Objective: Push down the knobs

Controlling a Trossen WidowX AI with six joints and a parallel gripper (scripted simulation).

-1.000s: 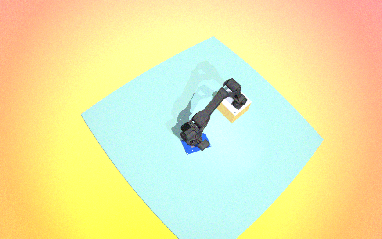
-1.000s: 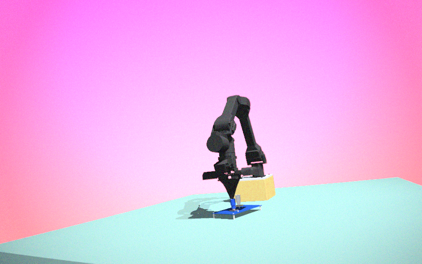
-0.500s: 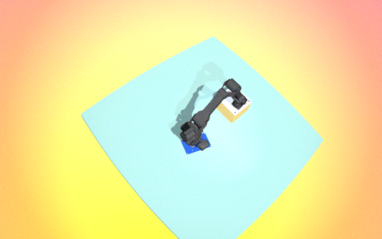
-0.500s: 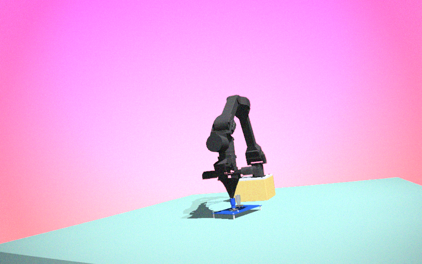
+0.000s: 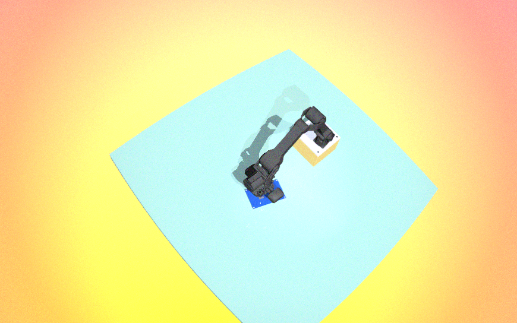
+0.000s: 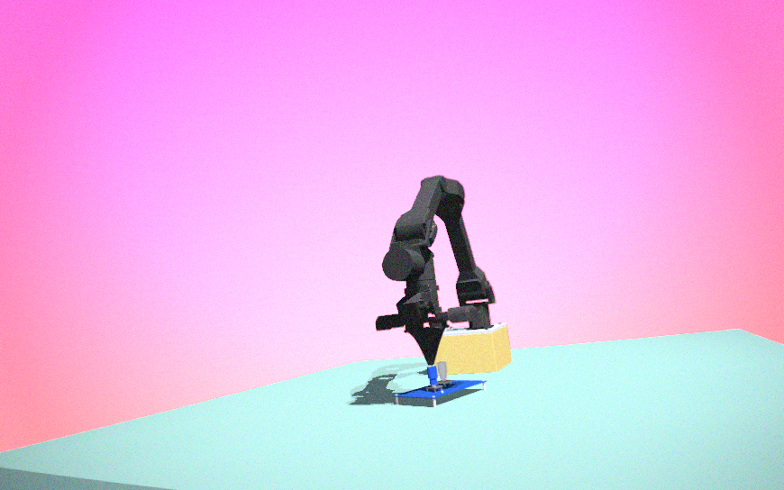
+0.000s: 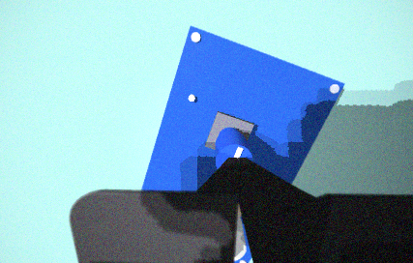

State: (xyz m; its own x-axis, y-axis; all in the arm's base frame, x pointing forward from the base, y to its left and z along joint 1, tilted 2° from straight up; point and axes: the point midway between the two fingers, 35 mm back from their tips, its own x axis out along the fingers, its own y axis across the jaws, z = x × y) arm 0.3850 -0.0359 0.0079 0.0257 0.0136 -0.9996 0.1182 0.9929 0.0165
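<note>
The blue knob lies 2 cm below my gripper tip. From my gripper tip the other things lie so: white knob 5 cm behind, 1 cm to the left, 2 cm below.
</note>
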